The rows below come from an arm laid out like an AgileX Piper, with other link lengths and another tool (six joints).
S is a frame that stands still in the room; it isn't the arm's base.
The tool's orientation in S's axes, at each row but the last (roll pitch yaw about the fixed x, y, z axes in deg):
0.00 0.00 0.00
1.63 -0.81 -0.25
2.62 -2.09 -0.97
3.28 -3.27 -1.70
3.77 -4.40 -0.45
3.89 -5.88 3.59
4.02 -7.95 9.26
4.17 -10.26 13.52
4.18 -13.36 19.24
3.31 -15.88 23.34
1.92 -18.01 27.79
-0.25 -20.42 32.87
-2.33 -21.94 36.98
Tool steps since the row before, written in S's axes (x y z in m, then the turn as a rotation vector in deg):
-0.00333 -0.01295 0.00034 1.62 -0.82 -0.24
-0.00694 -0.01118 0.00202 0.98 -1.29 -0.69
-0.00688 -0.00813 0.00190 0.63 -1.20 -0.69
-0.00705 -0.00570 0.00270 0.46 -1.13 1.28
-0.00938 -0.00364 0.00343 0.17 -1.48 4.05
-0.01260 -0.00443 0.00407 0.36 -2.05 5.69
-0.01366 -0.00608 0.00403 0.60 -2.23 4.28
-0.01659 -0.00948 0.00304 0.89 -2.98 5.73
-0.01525 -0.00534 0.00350 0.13 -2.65 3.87
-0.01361 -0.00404 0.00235 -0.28 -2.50 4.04
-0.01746 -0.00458 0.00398 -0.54 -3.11 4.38
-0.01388 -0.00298 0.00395 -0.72 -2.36 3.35
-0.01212 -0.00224 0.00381 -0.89 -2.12 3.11
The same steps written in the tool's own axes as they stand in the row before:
-0.00333 -0.01295 0.00034 1.62 -0.82 -0.24
-0.00686 -0.01115 0.00244 0.98 -1.31 -0.67
-0.00667 -0.00814 0.00252 0.62 -1.22 -0.66
-0.00671 -0.00572 0.00342 0.57 -1.04 1.31
-0.00906 -0.00343 0.00437 0.49 -1.21 4.11
-0.01237 -0.00326 0.00560 0.81 -1.68 5.76
-0.01376 -0.00337 0.00624 0.82 -2.00 4.36
-0.01751 -0.00487 0.00663 1.19 -2.69 5.82
-0.01491 0.00050 0.00712 0.16 -2.25 4.11
-0.01292 0.00203 0.00601 -0.09 -1.94 4.35
-0.01549 0.00440 0.00908 -0.48 -2.34 4.84
-0.01106 0.00499 0.00836 -0.60 -1.61 3.79
-0.00881 0.00519 0.00787 -0.68 -1.30 3.58

